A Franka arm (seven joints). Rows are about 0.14 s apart.
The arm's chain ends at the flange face. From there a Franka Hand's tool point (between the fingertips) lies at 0.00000 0.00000 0.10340 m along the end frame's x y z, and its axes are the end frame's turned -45 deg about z.
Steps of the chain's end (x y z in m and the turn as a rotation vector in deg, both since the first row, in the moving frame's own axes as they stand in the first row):
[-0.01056, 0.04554, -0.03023, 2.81, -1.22, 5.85]
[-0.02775, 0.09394, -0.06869, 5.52, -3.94, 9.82]
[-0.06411, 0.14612, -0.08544, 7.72, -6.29, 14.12]
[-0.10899, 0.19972, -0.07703, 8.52, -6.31, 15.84]
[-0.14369, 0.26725, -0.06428, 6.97, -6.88, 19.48]
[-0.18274, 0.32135, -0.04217, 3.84, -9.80, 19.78]
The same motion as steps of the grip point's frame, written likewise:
[-0.03738, 0.01971, -0.03038, 2.85, 1.12, 5.85]
[-0.08302, 0.03499, -0.06941, 6.69, 1.12, 9.82]
[-0.14467, 0.04060, -0.08699, 9.91, 1.01, 14.12]
[-0.21293, 0.04596, -0.07878, 10.49, 1.56, 15.84]
[-0.28750, 0.07014, -0.06577, 9.79, 0.06, 19.48]
[-0.36089, 0.07975, -0.04389, 9.64, -4.21, 19.78]

